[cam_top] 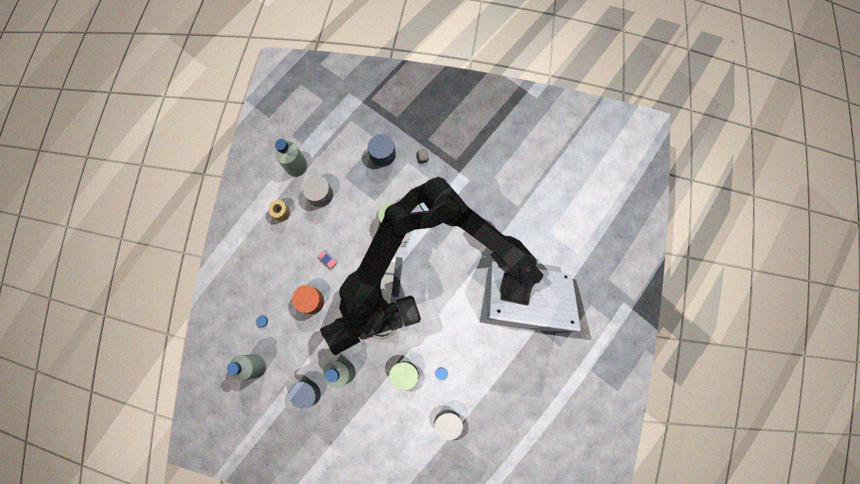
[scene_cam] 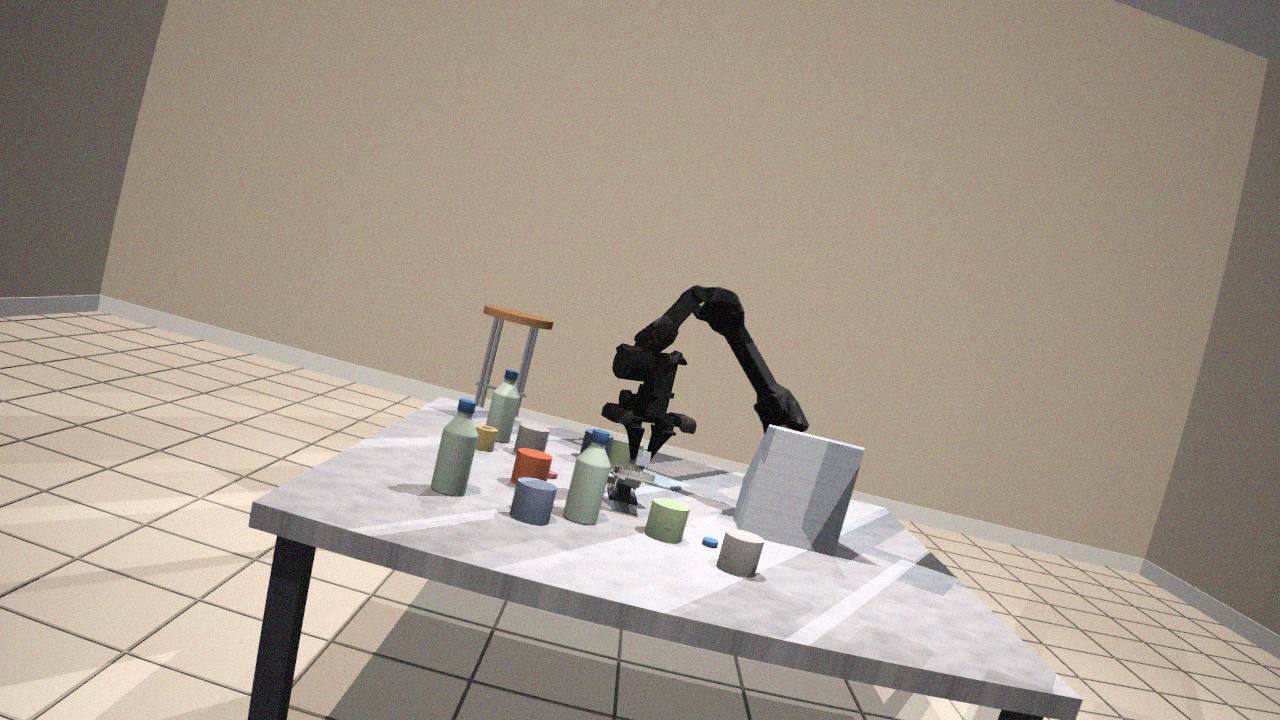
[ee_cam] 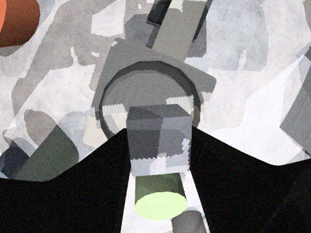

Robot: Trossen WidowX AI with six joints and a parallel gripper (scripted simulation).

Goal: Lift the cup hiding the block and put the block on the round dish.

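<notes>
Right now my gripper tip is 360 mm to the left of the light blue round dish, 100 mm above it and 50 mm past it. Also, from my gripper tip: orange cylinder (210 mm ahead, 70 mm below, 20 mm to the right); then grey block (10 mm above); then pink-blue eraser (190 mm ahead, 120 mm to the right, 100 mm below).
</notes>
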